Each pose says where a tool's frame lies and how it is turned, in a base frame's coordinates. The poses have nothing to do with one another.
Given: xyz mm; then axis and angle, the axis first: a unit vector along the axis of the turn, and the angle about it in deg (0 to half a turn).
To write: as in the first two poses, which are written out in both.
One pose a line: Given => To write
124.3 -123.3 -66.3 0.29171 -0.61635 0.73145 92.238 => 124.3 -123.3 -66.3 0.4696 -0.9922 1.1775
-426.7 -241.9 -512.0 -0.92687 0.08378 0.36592 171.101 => -426.7 -241.9 -512.0 -2.7679 0.2502 1.0927
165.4 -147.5 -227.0 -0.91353 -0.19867 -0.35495 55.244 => 165.4 -147.5 -227.0 -0.8808 -0.1916 -0.3422
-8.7 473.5 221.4 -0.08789 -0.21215 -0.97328 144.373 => -8.7 473.5 221.4 -0.2215 -0.5346 -2.4524
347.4 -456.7 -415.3 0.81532 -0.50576 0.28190 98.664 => 347.4 -456.7 -415.3 1.4040 -0.8709 0.4854
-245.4 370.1 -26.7 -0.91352 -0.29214 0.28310 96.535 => -245.4 370.1 -26.7 -1.5391 -0.4922 0.4770
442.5 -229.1 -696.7 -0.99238 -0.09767 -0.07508 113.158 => 442.5 -229.1 -696.7 -1.9599 -0.1929 -0.1483
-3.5 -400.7 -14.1 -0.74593 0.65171 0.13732 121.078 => -3.5 -400.7 -14.1 -1.5763 1.3772 0.2902
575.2 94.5 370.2 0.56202 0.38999 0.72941 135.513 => 575.2 94.5 370.2 1.3293 0.9224 1.7252
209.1 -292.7 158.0 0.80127 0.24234 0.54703 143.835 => 209.1 -292.7 158.0 2.0115 0.6084 1.3733
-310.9 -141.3 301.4 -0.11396 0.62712 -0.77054 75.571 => -310.9 -141.3 301.4 -0.1503 0.8271 -1.0163
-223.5 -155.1 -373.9 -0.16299 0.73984 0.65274 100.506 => -223.5 -155.1 -373.9 -0.2859 1.2978 1.1450
